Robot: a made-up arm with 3 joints.
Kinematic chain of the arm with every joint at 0, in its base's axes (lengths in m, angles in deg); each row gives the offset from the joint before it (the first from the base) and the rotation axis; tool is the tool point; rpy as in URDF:
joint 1: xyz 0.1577 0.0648 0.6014 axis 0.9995 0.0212 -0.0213
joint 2: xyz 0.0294 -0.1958 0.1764 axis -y
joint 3: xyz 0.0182 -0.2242 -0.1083 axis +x
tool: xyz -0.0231 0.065 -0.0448 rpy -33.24 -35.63 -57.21
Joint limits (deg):
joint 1: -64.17..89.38
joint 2: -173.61..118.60
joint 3: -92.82..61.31
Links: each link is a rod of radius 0.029 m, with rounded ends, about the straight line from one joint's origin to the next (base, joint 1, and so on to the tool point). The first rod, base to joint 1, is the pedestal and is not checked.
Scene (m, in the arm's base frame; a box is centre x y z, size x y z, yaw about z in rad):
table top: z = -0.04
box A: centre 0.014 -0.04 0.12 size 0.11 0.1 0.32 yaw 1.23
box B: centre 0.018 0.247 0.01 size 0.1 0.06 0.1 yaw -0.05
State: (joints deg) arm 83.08 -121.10 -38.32
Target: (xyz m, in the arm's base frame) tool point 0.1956 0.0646 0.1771
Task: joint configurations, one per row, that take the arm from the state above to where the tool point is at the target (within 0.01 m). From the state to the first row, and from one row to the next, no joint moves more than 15 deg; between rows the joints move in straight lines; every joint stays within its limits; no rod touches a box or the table.
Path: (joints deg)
1: 75.32 -107.48 -48.98
2: 67.57 -93.86 -59.64
3: 59.81 -80.23 -70.30
4: 52.06 -66.61 -80.96
5: 44.30 -52.99 -91.62
6: 53.20 -40.48 -84.70
7: 62.09 -27.97 -77.79
8: 70.99 -15.45 -70.88
9: 79.88 -2.94 -63.96
10: 88.78 9.57 -57.05

